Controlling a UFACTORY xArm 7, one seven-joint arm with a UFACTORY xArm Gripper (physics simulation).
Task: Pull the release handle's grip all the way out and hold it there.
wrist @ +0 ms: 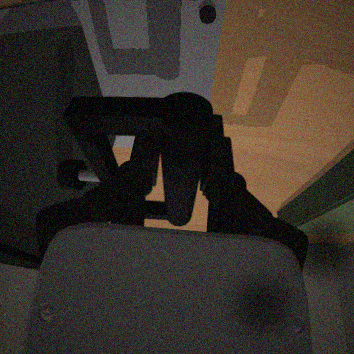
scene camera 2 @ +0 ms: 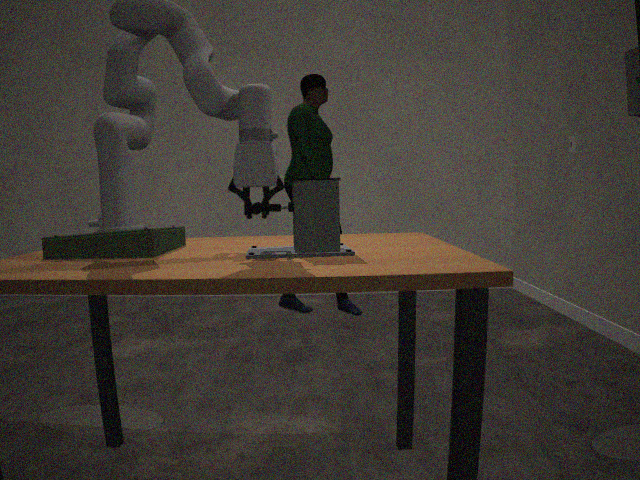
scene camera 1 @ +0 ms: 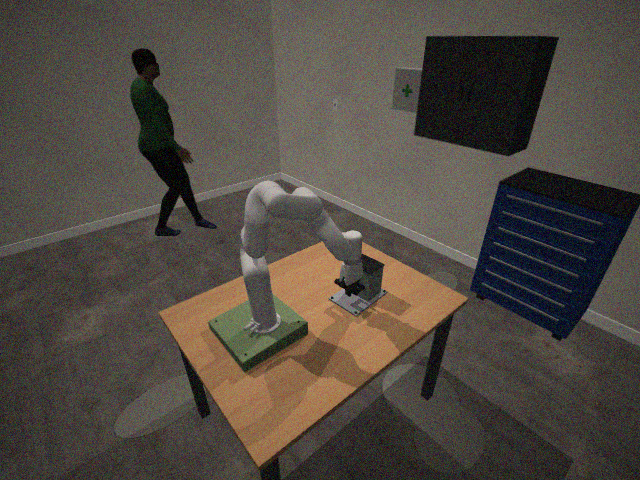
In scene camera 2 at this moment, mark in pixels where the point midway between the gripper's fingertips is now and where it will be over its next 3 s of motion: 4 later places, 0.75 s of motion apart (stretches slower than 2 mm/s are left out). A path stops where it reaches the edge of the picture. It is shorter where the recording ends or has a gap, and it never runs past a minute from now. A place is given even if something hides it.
The gripper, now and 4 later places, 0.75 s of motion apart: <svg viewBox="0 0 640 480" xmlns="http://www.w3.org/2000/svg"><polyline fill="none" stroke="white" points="256,218 247,217 243,216 231,214 231,215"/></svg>
